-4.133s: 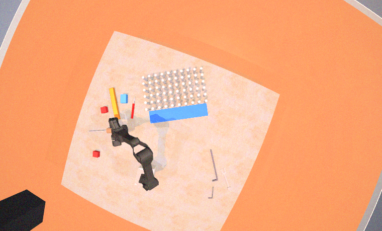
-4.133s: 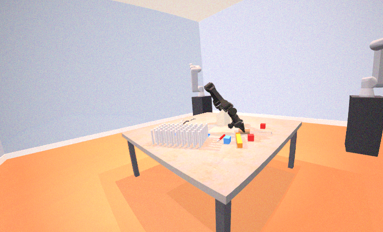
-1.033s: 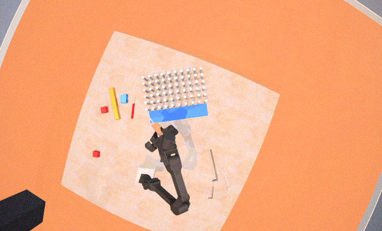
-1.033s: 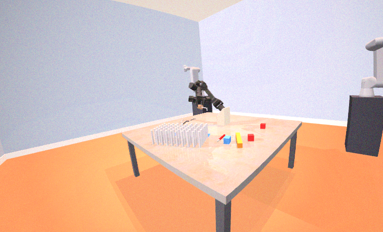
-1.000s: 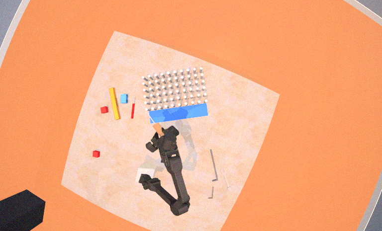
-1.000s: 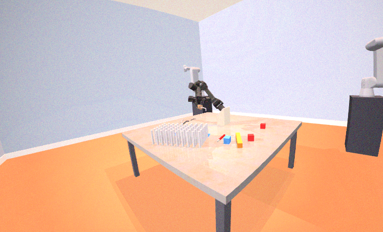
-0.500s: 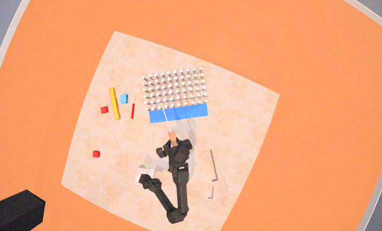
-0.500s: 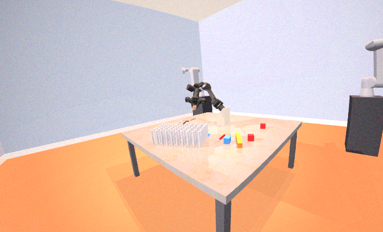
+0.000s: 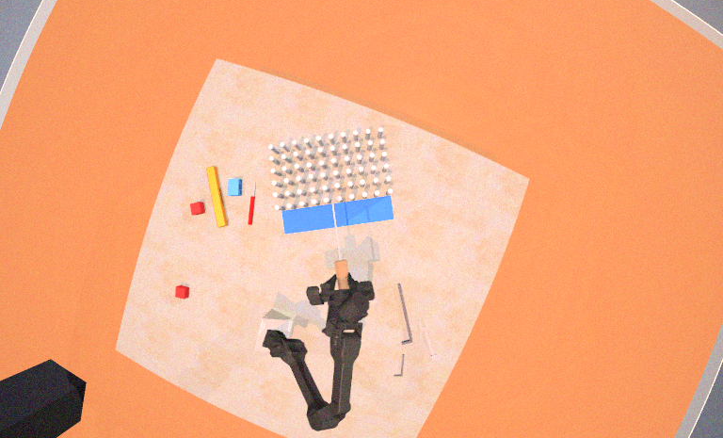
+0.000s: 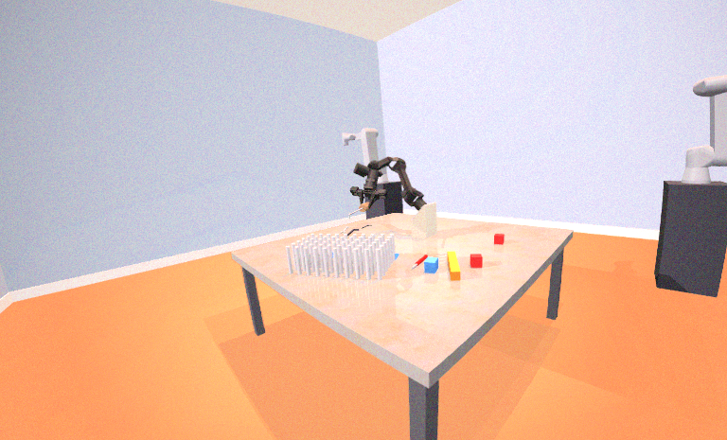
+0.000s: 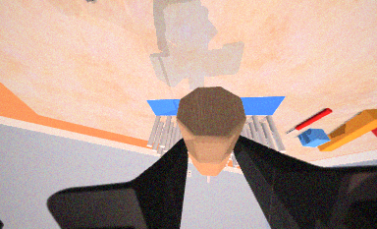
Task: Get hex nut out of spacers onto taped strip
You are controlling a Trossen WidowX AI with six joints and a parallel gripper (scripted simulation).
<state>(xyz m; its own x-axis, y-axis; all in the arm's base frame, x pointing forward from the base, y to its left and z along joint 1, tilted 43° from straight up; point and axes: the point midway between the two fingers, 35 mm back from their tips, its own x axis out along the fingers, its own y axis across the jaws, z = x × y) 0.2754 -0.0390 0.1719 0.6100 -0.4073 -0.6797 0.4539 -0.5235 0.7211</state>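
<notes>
The blue taped strip lies 160 mm ahead of my gripper tip, 90 mm to the left of it and 190 mm below it. From my gripper tip the other things lie so: red-handled tool: 110 mm ahead, 390 mm to the left, 180 mm below; then blue block: 120 mm ahead, 460 mm to the left, 170 mm below; then fork tool: 150 mm behind, 370 mm to the right, 180 mm below.
</notes>
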